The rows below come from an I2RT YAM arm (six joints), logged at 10 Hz.
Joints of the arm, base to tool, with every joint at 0 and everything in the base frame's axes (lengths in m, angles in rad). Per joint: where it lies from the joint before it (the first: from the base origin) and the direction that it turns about. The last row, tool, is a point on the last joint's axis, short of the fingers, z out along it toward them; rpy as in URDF.
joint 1: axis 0 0 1 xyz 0.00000 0.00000 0.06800
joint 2: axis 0 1 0 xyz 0.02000 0.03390 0.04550
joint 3: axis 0 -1 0 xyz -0.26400 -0.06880 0.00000
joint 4: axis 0 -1 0 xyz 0.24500 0.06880 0.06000
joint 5: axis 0 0 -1 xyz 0.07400 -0.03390 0.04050
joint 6: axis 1 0 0 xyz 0.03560 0.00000 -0.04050
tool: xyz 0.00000 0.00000 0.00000 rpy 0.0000 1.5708 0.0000
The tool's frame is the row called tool.
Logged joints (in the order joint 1, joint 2, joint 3, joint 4, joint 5, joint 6), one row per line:
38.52, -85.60, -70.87, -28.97, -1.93, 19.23
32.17, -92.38, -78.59, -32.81, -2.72, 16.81
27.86, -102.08, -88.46, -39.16, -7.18, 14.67
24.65, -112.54, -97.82, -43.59, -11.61, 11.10
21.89, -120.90, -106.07, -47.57, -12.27, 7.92
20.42, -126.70, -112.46, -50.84, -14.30, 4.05
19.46, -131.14, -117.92, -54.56, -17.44, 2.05
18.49, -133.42, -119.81, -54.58, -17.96, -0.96
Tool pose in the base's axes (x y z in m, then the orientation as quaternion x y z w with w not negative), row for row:
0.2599, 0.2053, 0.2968, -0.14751, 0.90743, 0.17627, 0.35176
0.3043, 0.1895, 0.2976, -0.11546, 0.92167, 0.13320, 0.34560
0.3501, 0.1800, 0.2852, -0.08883, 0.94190, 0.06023, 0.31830
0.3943, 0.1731, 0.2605, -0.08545, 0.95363, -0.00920, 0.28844
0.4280, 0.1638, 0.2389, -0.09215, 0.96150, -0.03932, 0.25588
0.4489, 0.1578, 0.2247, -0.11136, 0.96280, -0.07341, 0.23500
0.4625, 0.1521, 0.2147, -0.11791, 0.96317, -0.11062, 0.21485
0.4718, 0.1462, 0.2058, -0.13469, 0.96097, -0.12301, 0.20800
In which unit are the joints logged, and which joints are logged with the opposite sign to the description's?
The joints are logged in degrees. Opposite sign: joint 2, joint 3, joint 5.
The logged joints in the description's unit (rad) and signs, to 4 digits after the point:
0.6723, 1.4940, 1.2369, -0.5056, 0.0337, 0.3356
0.5615, 1.6123, 1.3717, -0.5726, 0.0475, 0.2934
0.4862, 1.7816, 1.5439, -0.6835, 0.1253, 0.2560
0.4302, 1.9642, 1.7073, -0.7608, 0.2026, 0.1937
0.3821, 2.1101, 1.8513, -0.8303, 0.2142, 0.1382
0.3564, 2.2113, 1.9628, -0.8873, 0.2496, 0.0707
0.3396, 2.2888, 2.0581, -0.9523, 0.3044, 0.0358
0.3227, 2.3286, 2.0911, -0.9526, 0.3135, -0.0168

